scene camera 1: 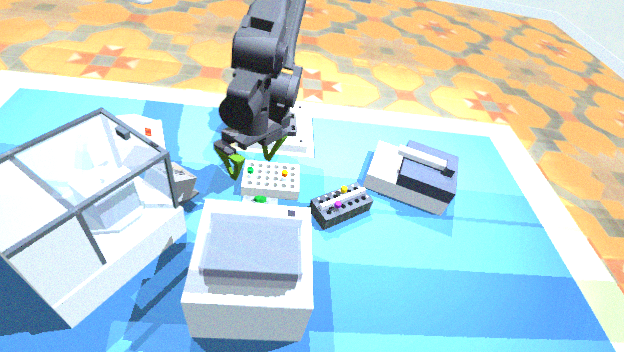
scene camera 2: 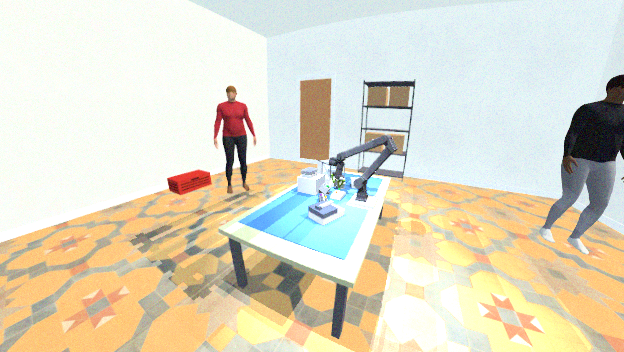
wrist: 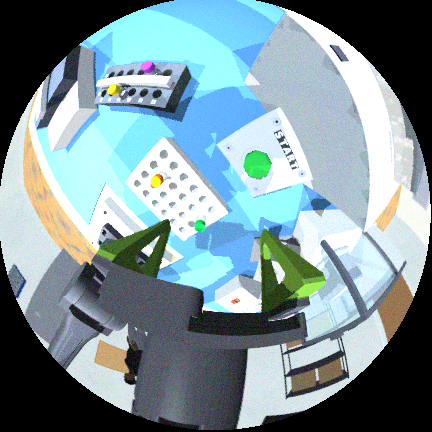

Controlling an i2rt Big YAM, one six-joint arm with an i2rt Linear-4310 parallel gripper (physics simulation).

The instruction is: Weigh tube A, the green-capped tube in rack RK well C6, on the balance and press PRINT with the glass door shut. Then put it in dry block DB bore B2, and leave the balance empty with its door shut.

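Frame: origin at the arm's base, x ahead, y left, z up, level; millimetres.
Where they show: gripper, fingertip midpoint: (scene camera 1: 251, 169) (scene camera 2: 336, 185) (wrist: 214, 228); arm's base at its link origin: (scene camera 2: 361, 198).
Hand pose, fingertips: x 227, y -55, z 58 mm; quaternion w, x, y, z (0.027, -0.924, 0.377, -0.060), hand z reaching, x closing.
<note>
Each offset is from my fingertips to the top centre of the thing.
My gripper (scene camera 1: 252, 168) (wrist: 214, 228) is open and empty, its green fingers spread above and beside the white rack {33 mm back, 47 mm left, 50 mm down} (scene camera 1: 270, 191) (wrist: 196, 175). The green-capped tube {27 mm back, 1 mm right, 26 mm down} (scene camera 1: 250, 170) (wrist: 200, 226) stands in a corner well of the rack, and its cap shows between the fingertips' directions in the wrist view, slightly beyond them. The glass-walled balance {106 mm ahead, 240 mm right, 142 mm up} (scene camera 1: 117, 255) (wrist: 345, 280) stands at the left in scene camera 1; its door state and pan are unclear. The dark two-row block {39 mm ahead, 202 mm left, 32 mm down} (scene camera 1: 345, 217) (wrist: 177, 95) holds a yellow-capped tube {22 mm ahead, 204 mm left, 24 mm down} (scene camera 1: 344, 189) (wrist: 114, 89) and a magenta-capped tube {66 mm ahead, 183 mm left, 24 mm down} (scene camera 1: 338, 204) (wrist: 148, 66).
An orange-capped tube {21 mm back, 74 mm left, 26 mm down} (scene camera 1: 284, 173) (wrist: 156, 180) stands in the rack. A green START button {70 mm ahead, 20 mm left, 6 mm down} (scene camera 1: 260, 199) (wrist: 257, 164) lies between the rack and a large white machine {182 mm ahead, 12 mm left, 110 mm up} (scene camera 1: 250, 317). A dark-lidded device {56 mm back, 393 mm left, 22 mm up} (scene camera 1: 395, 195) stands right. A box with a red mark {126 mm back, 281 mm right, 10 mm down} (scene camera 1: 148, 132) (wrist: 235, 301) stands beside the balance.
</note>
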